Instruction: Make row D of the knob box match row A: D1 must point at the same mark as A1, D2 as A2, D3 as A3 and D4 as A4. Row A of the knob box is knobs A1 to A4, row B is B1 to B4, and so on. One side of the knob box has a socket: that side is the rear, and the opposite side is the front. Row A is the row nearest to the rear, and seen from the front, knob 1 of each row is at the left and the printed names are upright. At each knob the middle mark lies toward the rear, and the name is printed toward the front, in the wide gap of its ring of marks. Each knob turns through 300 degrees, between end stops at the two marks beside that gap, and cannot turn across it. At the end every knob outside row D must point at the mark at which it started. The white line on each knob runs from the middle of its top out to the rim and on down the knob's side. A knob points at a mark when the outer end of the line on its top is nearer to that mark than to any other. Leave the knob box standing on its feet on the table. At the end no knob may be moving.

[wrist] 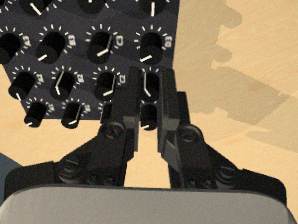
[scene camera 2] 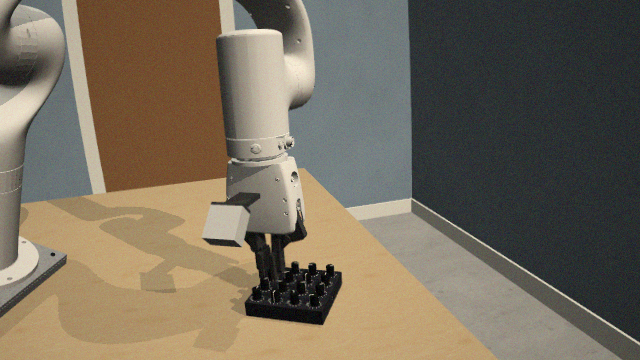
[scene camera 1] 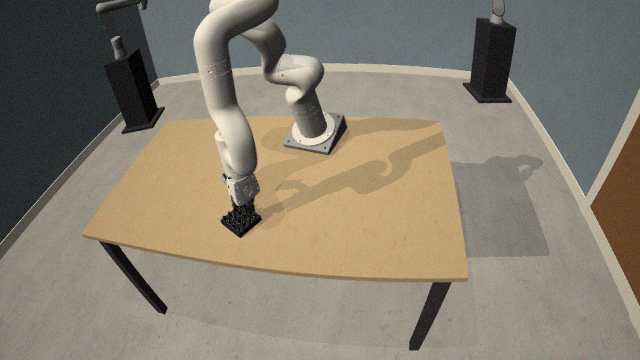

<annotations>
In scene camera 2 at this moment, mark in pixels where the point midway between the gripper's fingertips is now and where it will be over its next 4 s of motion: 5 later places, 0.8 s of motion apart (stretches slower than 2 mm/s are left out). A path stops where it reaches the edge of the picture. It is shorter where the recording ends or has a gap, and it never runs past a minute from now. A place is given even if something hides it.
The gripper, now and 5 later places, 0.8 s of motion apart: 271, 274; 270, 256; 269, 250; 269, 247; 269, 244; 268, 241
</annotations>
